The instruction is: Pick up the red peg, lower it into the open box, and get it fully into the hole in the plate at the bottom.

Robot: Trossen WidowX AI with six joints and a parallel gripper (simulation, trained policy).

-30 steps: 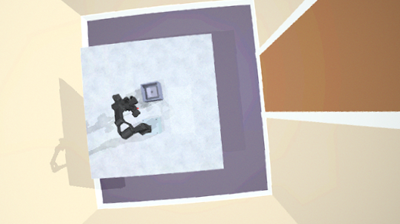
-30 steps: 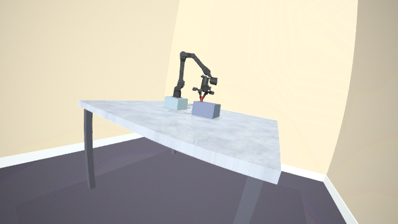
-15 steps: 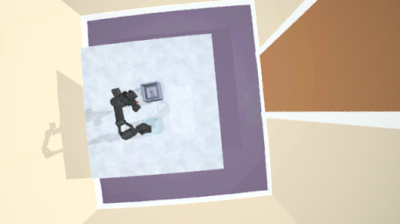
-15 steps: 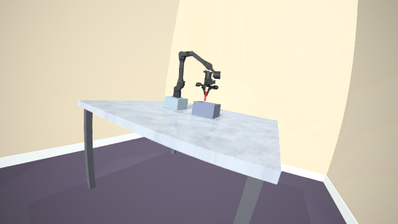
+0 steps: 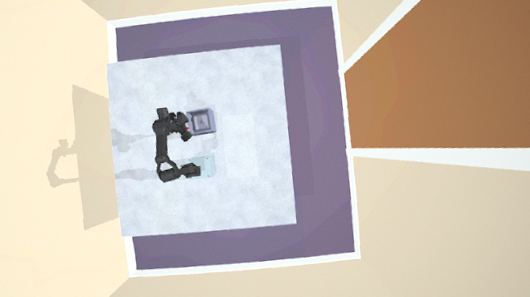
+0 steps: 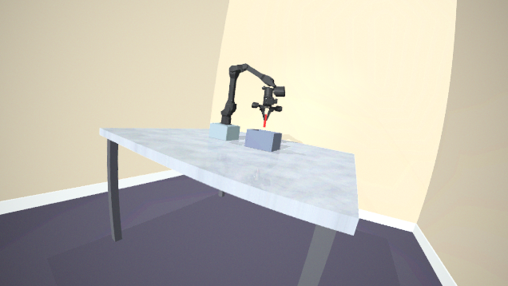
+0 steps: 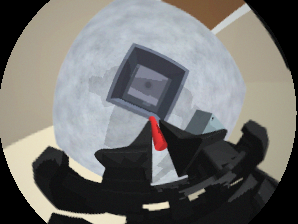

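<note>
The red peg is 1 cm behind my gripper tip and 1 cm to the left of it. The rest, counted from my gripper tip: grey box 4 cm ahead, 6 cm to the right, 13 cm below.
</note>
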